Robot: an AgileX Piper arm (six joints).
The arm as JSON. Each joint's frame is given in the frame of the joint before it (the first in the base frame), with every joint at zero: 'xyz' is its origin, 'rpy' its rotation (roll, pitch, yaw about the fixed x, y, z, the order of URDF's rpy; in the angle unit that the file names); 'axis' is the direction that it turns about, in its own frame. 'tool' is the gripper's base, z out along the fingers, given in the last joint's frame.
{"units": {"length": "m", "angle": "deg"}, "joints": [
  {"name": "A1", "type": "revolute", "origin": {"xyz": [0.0, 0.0, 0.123], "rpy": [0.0, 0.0, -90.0]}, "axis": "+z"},
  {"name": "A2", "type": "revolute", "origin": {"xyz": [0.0, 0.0, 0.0], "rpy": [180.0, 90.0, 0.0]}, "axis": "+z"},
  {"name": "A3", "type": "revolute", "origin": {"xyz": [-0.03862, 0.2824, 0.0], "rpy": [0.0, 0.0, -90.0]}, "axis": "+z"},
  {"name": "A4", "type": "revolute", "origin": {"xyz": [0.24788, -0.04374, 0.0], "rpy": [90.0, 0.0, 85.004]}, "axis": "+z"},
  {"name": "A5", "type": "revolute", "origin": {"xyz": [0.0, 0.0, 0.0], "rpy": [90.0, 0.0, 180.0]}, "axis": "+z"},
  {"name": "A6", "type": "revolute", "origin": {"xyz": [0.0, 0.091, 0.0], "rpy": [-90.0, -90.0, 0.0]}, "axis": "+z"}
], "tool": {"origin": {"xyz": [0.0, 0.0, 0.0], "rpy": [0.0, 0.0, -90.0]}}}
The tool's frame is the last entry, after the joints.
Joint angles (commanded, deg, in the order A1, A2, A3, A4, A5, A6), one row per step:
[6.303, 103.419, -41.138, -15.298, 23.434, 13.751]
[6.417, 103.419, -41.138, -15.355, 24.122, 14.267]
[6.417, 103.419, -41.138, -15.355, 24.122, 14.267]
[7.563, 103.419, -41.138, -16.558, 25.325, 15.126]
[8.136, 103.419, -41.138, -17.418, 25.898, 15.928]
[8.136, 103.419, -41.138, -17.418, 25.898, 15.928]
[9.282, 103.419, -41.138, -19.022, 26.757, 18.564]
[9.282, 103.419, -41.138, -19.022, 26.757, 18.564]
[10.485, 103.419, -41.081, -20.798, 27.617, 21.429]
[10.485, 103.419, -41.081, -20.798, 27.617, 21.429]
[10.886, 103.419, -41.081, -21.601, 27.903, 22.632]
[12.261, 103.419, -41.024, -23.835, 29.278, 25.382]
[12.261, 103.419, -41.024, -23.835, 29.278, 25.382]
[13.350, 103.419, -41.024, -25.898, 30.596, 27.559]
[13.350, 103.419, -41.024, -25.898, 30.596, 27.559]
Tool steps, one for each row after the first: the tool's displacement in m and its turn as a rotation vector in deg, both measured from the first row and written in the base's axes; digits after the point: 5 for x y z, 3 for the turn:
[-0.00104, 0.00013, -0.00015, -0.164, 0.594, -0.442]
[-0.00104, 0.00013, -0.00015, -0.164, 0.594, -0.442]
[-0.00298, 0.00410, -0.00026, -1.094, 1.542, 0.691]
[-0.00385, 0.00589, -0.00026, -1.647, 1.916, 1.105]
[-0.00385, 0.00589, -0.00026, -1.647, 1.916, 1.105]
[-0.00519, 0.00965, -0.00018, -2.450, 2.259, 0.859]
[-0.00519, 0.00965, -0.00018, -2.450, 2.259, 0.859]
[-0.00678, 0.01343, -0.00020, -3.366, 2.536, 0.576]
[-0.00678, 0.01343, -0.00020, -3.366, 2.536, 0.576]
[-0.00713, 0.01456, -0.00011, -3.754, 2.534, 0.411]
[-0.00931, 0.01828, 0.00001, -5.266, 3.056, 0.676]
[-0.00931, 0.01828, 0.00001, -5.266, 3.056, 0.676]
[-0.01091, 0.02077, 0.00037, -6.795, 3.458, 1.062]
[-0.01091, 0.02077, 0.00037, -6.795, 3.458, 1.062]

